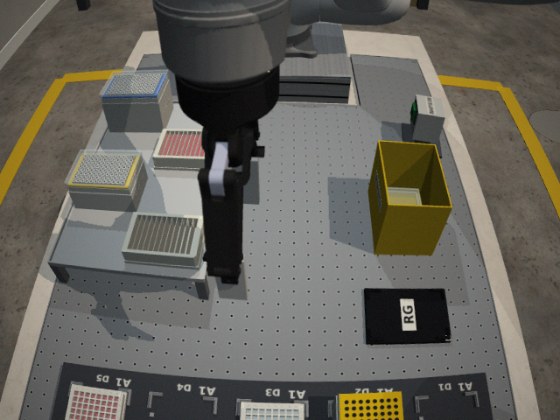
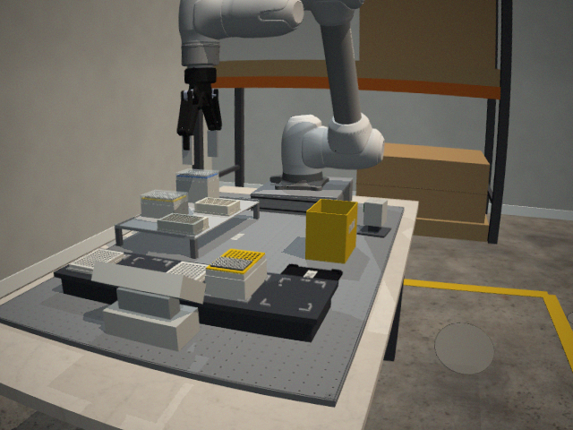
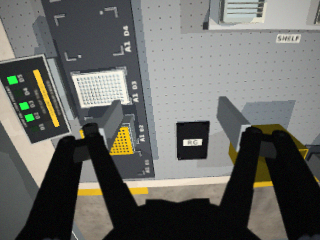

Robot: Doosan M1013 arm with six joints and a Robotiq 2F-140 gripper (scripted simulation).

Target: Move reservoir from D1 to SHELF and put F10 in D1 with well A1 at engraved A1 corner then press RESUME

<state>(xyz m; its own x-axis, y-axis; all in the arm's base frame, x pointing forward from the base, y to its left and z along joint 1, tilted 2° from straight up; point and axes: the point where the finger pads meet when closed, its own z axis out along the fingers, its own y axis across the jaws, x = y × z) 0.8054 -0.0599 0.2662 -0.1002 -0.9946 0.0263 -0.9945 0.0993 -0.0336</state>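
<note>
Right now the cream 12-trough reservoir is 38 cm behind my hand, 24 cm below it and 12 cm to the right of it. The rest, counted from my hand: pink plate: 24 cm below, 22 cm to the right, 15 cm ahead; pale 12-trough reservoir: 24 cm below, 17 cm behind, 14 cm to the right; yellow tip rack: 21 cm below, 17 cm ahead, 14 cm to the left.
</note>
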